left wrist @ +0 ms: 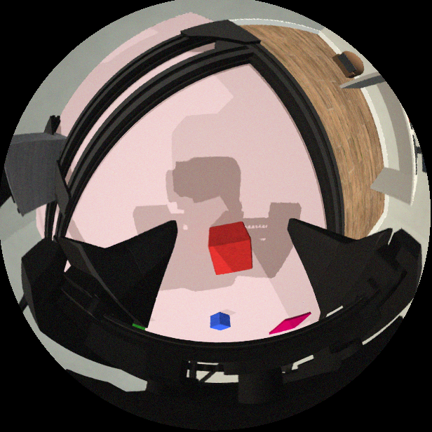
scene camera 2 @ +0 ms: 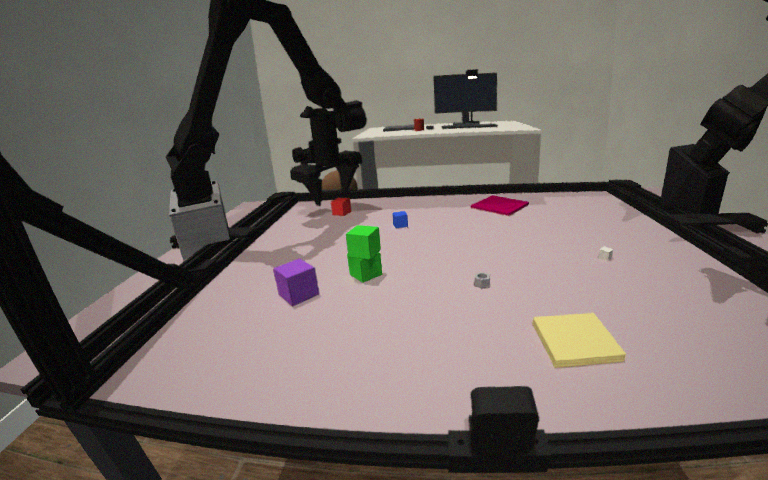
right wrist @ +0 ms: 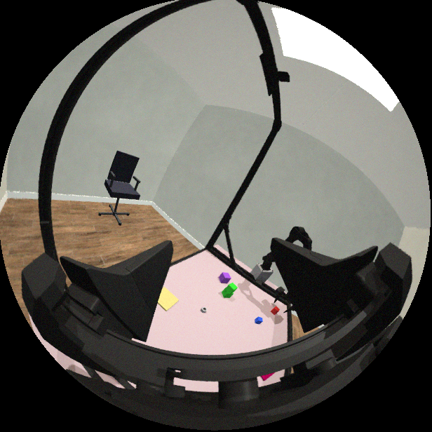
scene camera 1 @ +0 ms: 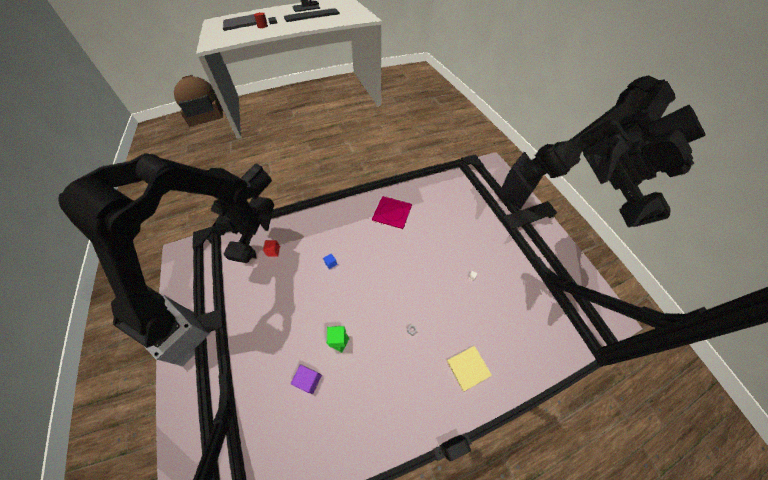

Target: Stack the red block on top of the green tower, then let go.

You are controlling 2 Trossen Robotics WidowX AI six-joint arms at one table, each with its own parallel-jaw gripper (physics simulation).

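Frame: origin at the left arm's base, x ahead, y left, z up, level; centimetres.
Where they show: left gripper, between the fingertips: [scene camera 2: 332, 199] [scene camera 1: 260, 243]; right gripper, between the fingertips: [scene camera 1: 618, 204]; left arm's base, origin of its link: [scene camera 2: 194, 196] [scene camera 1: 159, 326]; right arm's base, origin of its link: [scene camera 2: 701, 159] [scene camera 1: 528, 171].
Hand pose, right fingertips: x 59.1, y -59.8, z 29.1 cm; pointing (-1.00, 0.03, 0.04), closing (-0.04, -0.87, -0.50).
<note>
Things, the pixels of their top centre, and the offset from my right fingertips. "spot": a spot on its surface instead.
- red block, centre of its top: [scene camera 2: 340, 199] [scene camera 1: 269, 245] dx -27.8, dy +61.8, dz -36.8 cm
- green tower, centre of its top: [scene camera 2: 362, 230] [scene camera 1: 335, 334] dx -34.7, dy +29.3, dz -32.7 cm
- blue cube, centre of its top: [scene camera 2: 399, 213] [scene camera 1: 329, 258] dx -20.2, dy +45.7, dz -37.5 cm
- purple cube, centre of its top: [scene camera 2: 293, 267] [scene camera 1: 304, 378] dx -45.7, dy +29.2, dz -35.7 cm
- grey nut, centre of its top: [scene camera 2: 482, 275] dx -21.8, dy +17.4, dz -38.8 cm
- white piece, centre of its top: [scene camera 2: 606, 249] dx +0.2, dy +12.4, dz -38.6 cm
- yellow square, a spot on its surface: [scene camera 2: 578, 339] spot: dx -21.8, dy +0.9, dz -39.2 cm
- magenta square, a spot on its surface: [scene camera 2: 500, 204] spot: dx +4.2, dy +42.3, dz -39.4 cm
The red block [scene camera 1: 271, 247] [scene camera 2: 340, 206] [left wrist: 230, 250] [right wrist: 275, 310] lies on the table at the far left. The green tower [scene camera 1: 336, 336] [scene camera 2: 363, 243] [right wrist: 229, 290] is two green blocks, the upper turned relative to the lower; a green sliver [left wrist: 139, 326] shows behind a finger in the left wrist view. My left gripper [scene camera 2: 331, 199] [left wrist: 234, 225] is open and empty, pointing down above the red block, which appears between its fingers in the left wrist view. My right gripper [right wrist: 222, 245] is open and empty, raised high at the right, away from the blocks.
A blue cube [scene camera 1: 330, 260] [scene camera 2: 399, 219] lies right of the red block. A purple cube [scene camera 1: 306, 378] [scene camera 2: 296, 281] stands near the tower. A grey nut [scene camera 2: 481, 280], white piece [scene camera 2: 605, 253], yellow square [scene camera 2: 578, 339] and magenta square [scene camera 2: 500, 204] lie farther right. A black frame [scene camera 2: 453, 188] edges the table.
</note>
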